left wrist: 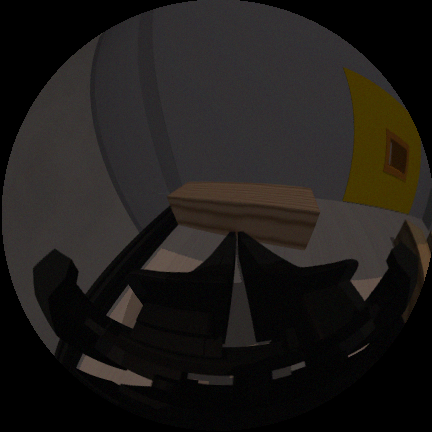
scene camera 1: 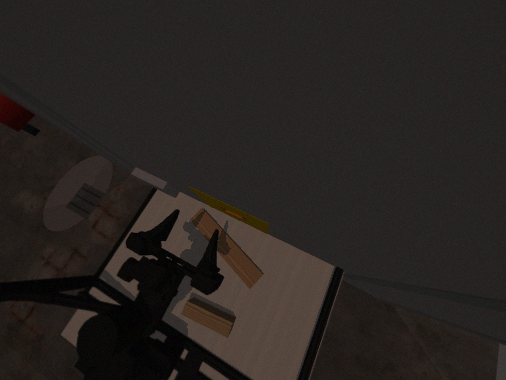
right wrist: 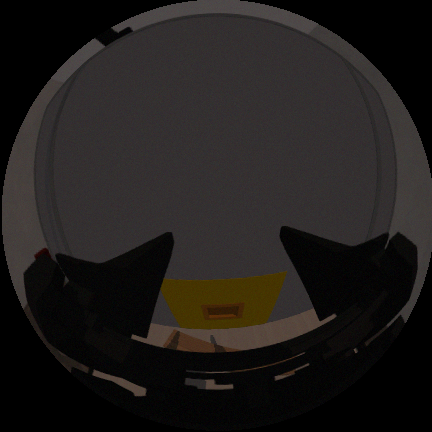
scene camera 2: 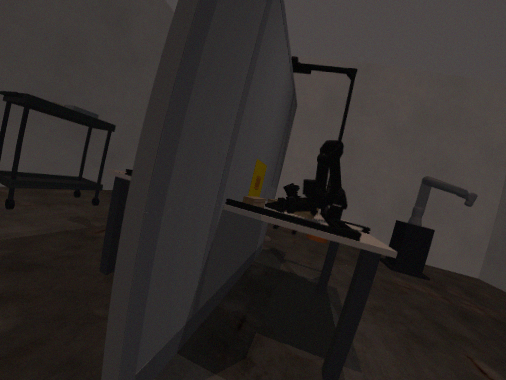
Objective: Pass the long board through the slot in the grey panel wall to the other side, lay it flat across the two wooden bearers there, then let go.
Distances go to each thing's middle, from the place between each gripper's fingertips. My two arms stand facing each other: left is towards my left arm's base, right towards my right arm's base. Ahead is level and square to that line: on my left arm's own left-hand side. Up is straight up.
The slot [left wrist: 399,157] lies 24 cm below my right hand and 10 cm to the left of it.
My left hand is 28 cm past the slot, 15 cm to the left of it and 8 cm below it.
